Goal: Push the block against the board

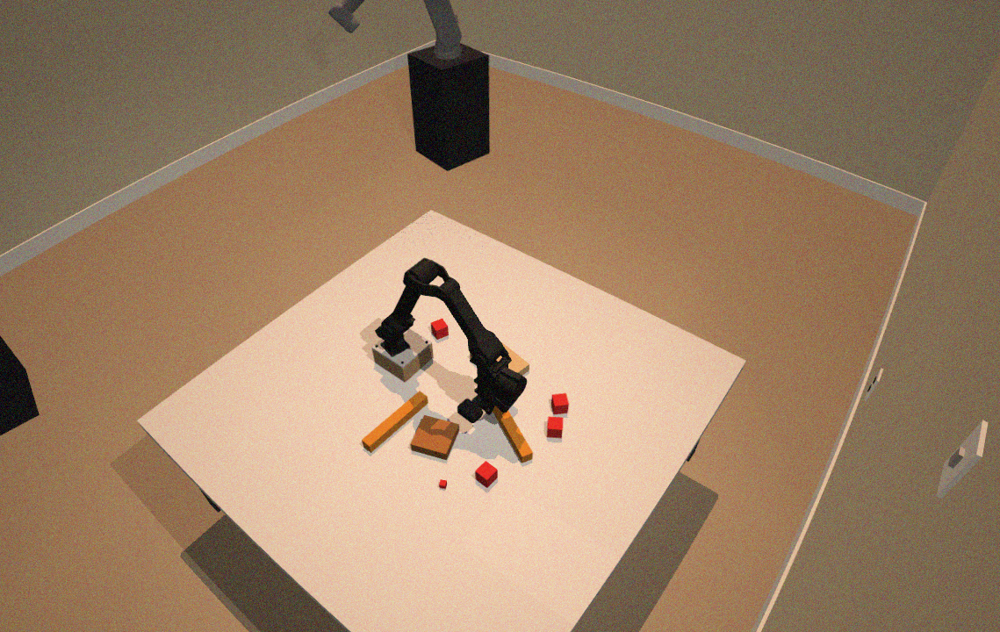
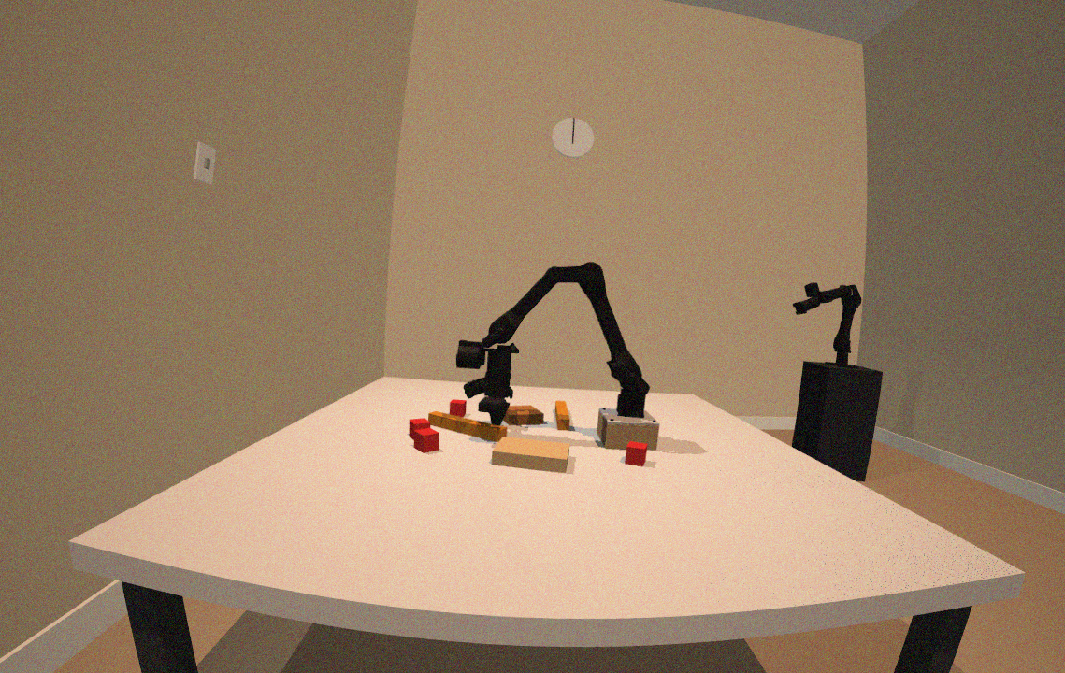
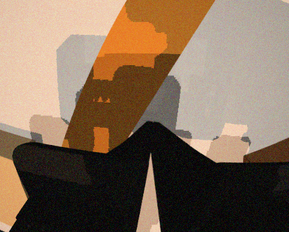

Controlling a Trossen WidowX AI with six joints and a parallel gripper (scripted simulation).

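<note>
My gripper tip is 160 mm to the left of the square block, 30 mm past it and 10 mm below it. From my gripper tip the other things lie so: flat tan block (140 mm to the left, 120 mm behind, 10 mm above).
</note>
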